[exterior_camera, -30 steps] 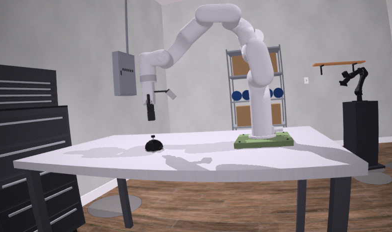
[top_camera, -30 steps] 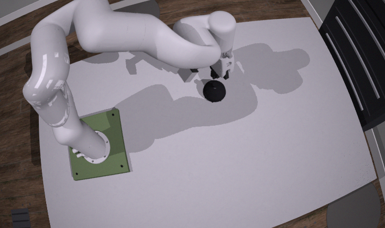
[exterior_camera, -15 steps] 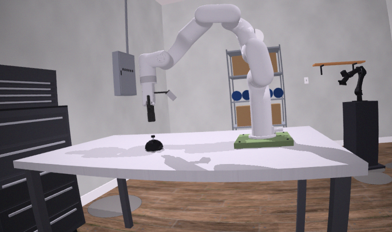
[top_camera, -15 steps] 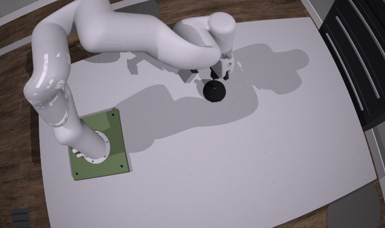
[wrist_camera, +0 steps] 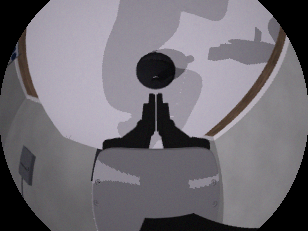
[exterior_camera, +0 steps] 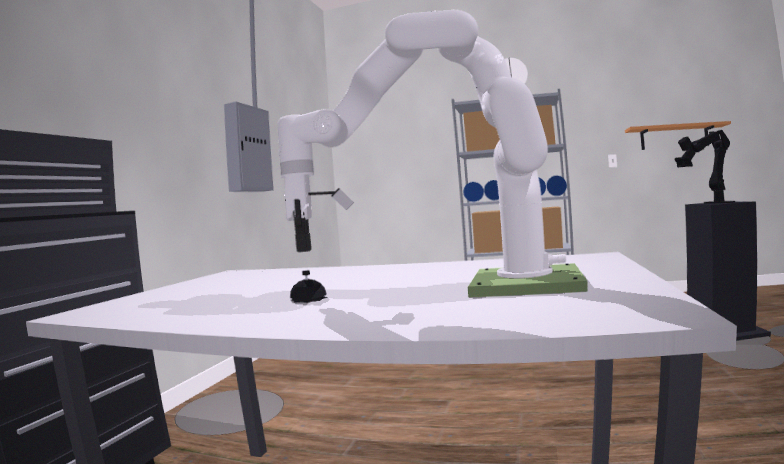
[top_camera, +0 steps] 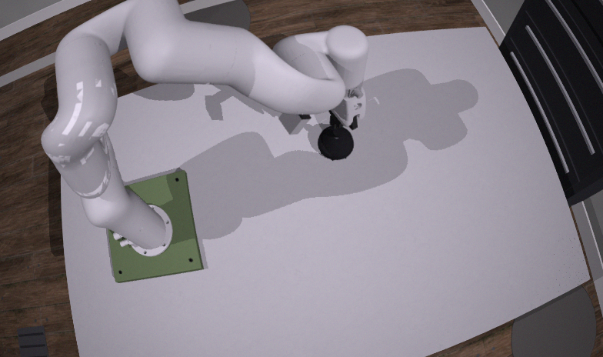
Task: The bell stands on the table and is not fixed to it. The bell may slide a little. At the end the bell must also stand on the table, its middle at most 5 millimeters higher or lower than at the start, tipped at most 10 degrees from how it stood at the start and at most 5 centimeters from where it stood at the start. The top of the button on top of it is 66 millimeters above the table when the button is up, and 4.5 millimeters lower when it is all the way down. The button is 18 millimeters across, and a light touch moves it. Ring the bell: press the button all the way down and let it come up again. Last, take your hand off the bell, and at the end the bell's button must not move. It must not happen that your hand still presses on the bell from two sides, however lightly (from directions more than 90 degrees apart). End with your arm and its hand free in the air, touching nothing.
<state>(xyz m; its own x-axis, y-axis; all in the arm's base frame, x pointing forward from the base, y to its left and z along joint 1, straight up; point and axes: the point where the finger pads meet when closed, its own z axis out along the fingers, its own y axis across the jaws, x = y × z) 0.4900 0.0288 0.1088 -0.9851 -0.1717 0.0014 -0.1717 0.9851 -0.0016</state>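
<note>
Now: hand 9 cm above the black dome bell.
</note>
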